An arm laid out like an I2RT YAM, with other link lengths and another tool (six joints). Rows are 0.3 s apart.
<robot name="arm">
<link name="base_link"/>
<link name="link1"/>
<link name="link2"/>
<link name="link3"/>
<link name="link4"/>
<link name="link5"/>
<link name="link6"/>
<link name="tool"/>
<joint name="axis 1" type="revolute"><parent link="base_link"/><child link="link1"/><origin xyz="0 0 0.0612" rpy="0 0 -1.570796"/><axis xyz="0 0 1"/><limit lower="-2.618" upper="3.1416"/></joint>
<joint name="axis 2" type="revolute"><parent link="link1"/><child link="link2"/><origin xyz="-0.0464 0.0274 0.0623" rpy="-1.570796 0 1.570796"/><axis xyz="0 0 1"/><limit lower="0" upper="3.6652"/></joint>
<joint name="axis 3" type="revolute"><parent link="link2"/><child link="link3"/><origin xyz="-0.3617 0 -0.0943" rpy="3.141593 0 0"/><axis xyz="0 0 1"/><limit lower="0" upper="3.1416"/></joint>
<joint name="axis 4" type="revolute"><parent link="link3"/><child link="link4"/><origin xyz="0.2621 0.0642 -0.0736"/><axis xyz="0 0 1"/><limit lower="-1.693" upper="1.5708"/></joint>
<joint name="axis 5" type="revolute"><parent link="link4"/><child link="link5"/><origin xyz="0.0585 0.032 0.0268" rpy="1.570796 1.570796 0"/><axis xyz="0 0 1"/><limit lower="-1.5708" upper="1.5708"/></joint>
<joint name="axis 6" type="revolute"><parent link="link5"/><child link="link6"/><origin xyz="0 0.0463 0.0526" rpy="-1.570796 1.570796 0"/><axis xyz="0 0 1"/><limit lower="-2.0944" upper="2.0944"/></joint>
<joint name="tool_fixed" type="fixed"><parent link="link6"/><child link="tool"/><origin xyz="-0.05 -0.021 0.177" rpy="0 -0.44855 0.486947"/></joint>
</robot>
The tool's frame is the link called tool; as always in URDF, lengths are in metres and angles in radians.
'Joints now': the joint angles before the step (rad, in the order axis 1, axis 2, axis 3, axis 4, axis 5, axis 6). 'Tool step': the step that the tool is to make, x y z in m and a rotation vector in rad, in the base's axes. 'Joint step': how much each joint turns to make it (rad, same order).
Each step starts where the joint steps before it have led.
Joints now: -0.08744, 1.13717, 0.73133, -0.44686, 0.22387, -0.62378
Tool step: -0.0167, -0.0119, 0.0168, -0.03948, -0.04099, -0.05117
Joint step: -0.00742, -0.08035, 0.00184, -0.03991, 0.05577, 0.00863
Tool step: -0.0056, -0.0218, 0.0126, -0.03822, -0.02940, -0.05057
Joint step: -0.07342, -0.02692, 0.00994, 0.00901, 0.00800, -0.04187
